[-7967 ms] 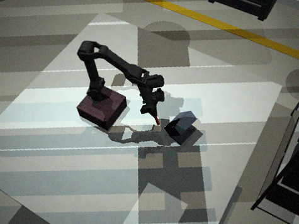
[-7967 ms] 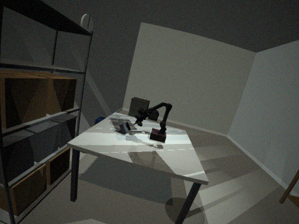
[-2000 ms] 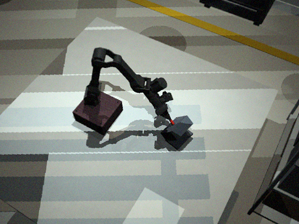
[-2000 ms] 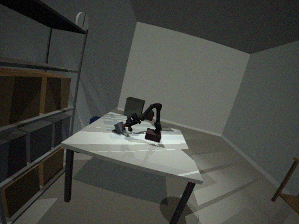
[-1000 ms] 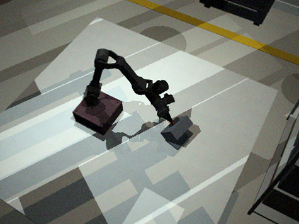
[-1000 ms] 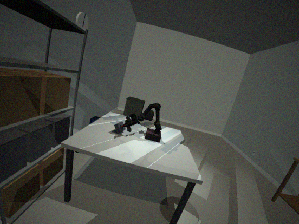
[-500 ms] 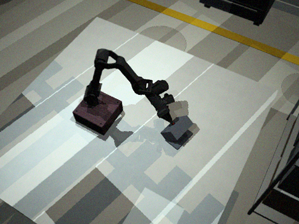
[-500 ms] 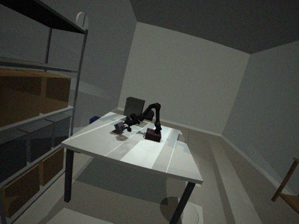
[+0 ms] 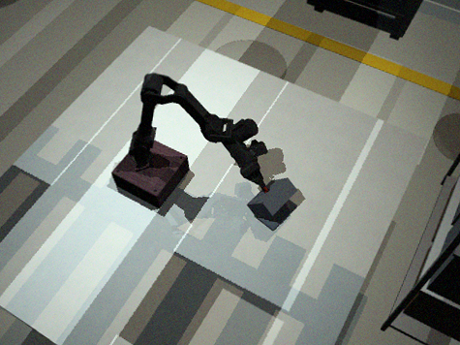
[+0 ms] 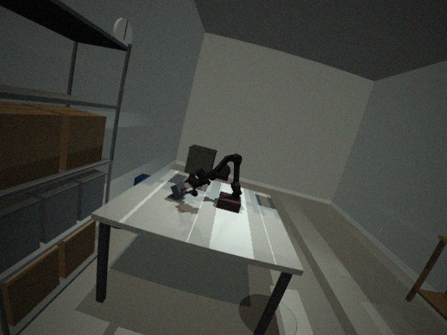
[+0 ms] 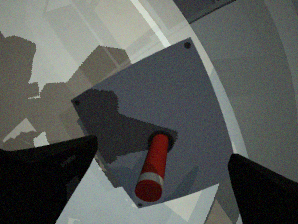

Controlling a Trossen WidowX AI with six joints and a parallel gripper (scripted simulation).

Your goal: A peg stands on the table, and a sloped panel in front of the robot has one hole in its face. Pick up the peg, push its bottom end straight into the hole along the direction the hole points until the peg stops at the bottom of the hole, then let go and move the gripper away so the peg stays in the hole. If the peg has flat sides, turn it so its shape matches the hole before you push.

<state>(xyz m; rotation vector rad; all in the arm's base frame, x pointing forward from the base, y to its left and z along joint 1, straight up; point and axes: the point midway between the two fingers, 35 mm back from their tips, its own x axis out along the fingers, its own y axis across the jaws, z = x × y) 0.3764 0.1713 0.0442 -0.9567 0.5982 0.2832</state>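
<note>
My gripper tip is now 1 cm past the red peg and 1 cm above it. Also, from my gripper tip: grey sloped panel block: 4 cm below, 4 cm ahead, 1 cm to the right.
</note>
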